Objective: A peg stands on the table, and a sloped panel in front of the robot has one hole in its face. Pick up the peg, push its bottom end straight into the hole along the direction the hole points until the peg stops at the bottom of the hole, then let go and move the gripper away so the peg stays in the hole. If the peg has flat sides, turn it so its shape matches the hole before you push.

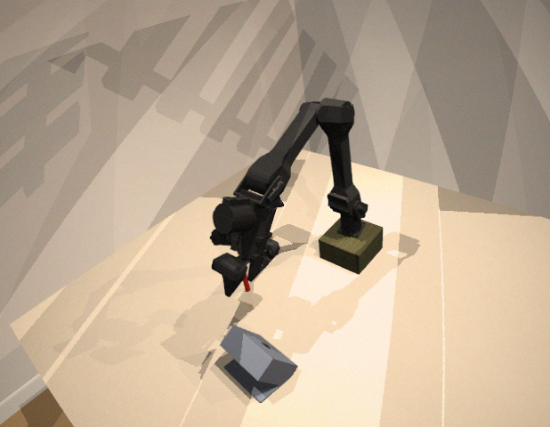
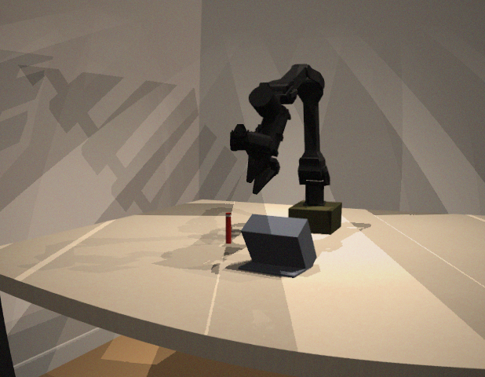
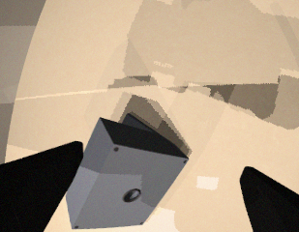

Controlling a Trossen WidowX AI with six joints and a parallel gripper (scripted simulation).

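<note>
The red peg is 12 cm behind my gripper tip, 10 cm below it and 9 cm to the right of it. From my gripper tip the other things lie so: flat foot plate (16 cm below, 10 cm ahead, 7 cm to the left); then sloped panel (11 cm below, 8 cm to the left, 8 cm ahead).
</note>
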